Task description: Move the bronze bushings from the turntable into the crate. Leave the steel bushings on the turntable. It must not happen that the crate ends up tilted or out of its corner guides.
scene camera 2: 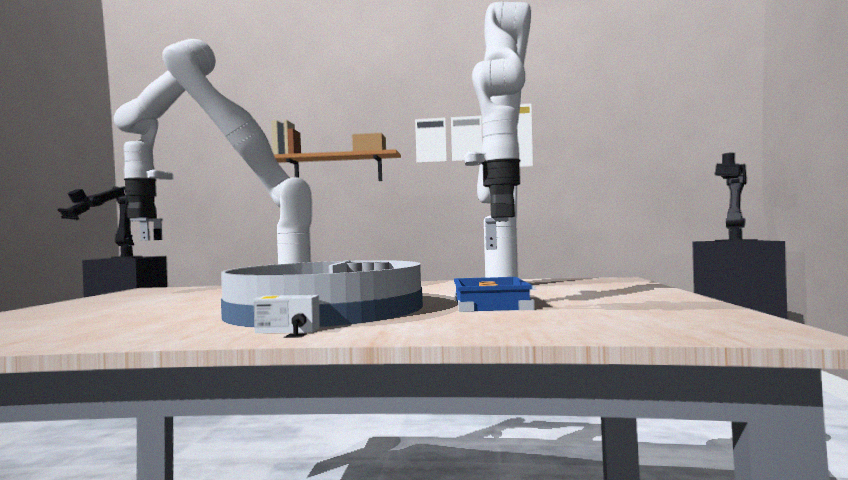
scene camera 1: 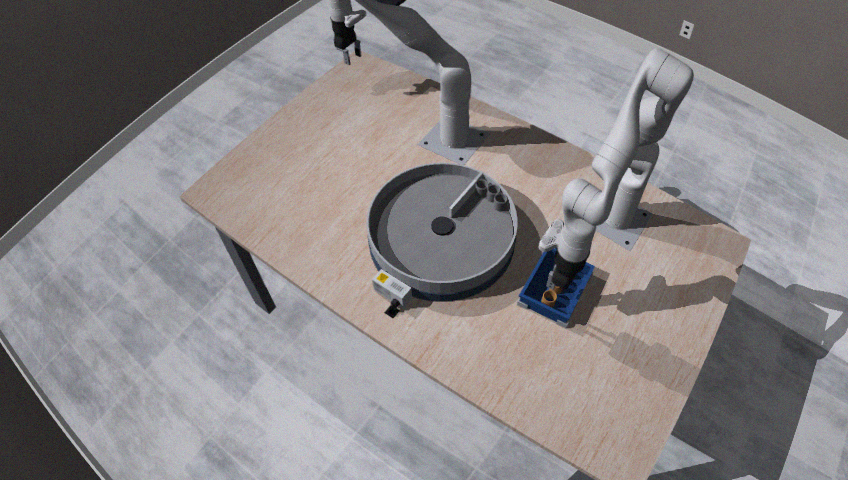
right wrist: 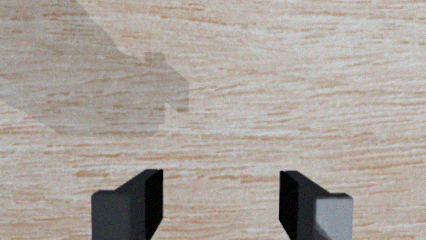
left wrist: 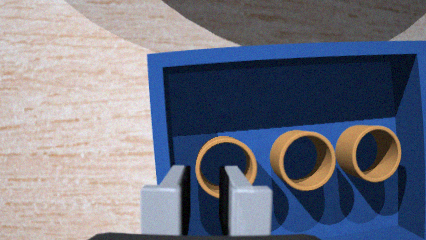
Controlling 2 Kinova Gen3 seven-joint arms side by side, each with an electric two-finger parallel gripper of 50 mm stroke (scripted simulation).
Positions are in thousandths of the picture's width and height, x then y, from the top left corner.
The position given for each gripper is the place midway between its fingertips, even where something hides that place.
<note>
In view: the left gripper (scene camera 2: 580, 520), the right gripper (scene camera 2: 179, 501), a blue crate (scene camera 1: 628, 609), a bronze bushing (left wrist: 588, 719), a bronze bushing (left wrist: 766, 665) and a bronze bushing (left wrist: 912, 656).
The blue crate also shows in scene camera 2 (scene camera 2: 574, 622) and in the left wrist view (left wrist: 597, 394). The left gripper shows as well in scene camera 1 (scene camera 1: 652, 593) and in the left wrist view (left wrist: 480, 794). The right gripper shows as well in the right wrist view (right wrist: 520, 815). The right wrist view does not show the blue crate: it is out of frame.
</note>
